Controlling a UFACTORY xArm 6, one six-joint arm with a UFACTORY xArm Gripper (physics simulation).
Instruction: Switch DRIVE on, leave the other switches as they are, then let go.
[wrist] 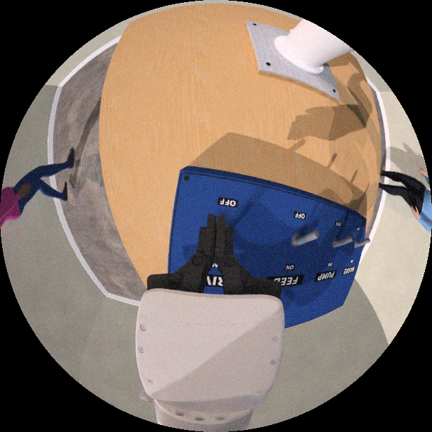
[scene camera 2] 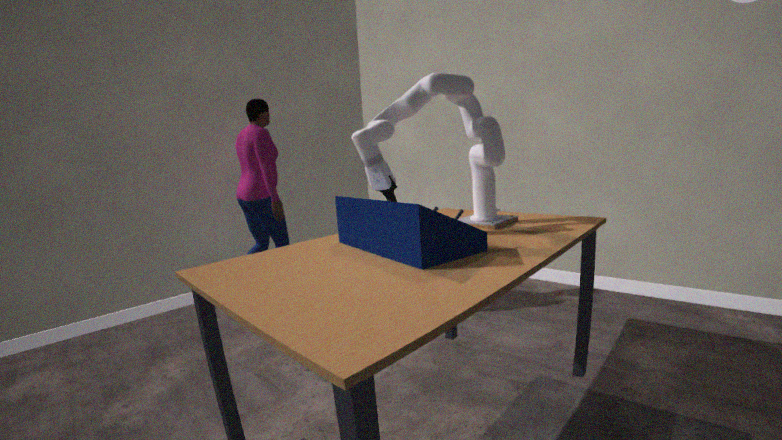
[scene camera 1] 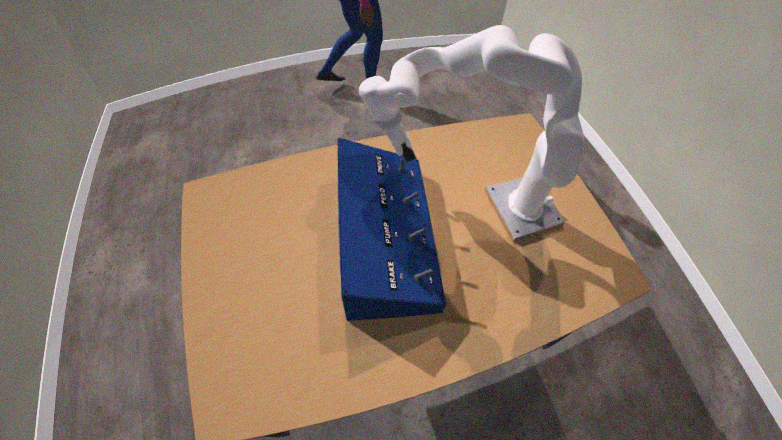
Scene:
The same spot on a blue sloped switch box: [wrist: 267,217] is [scene camera 1: 411,187].

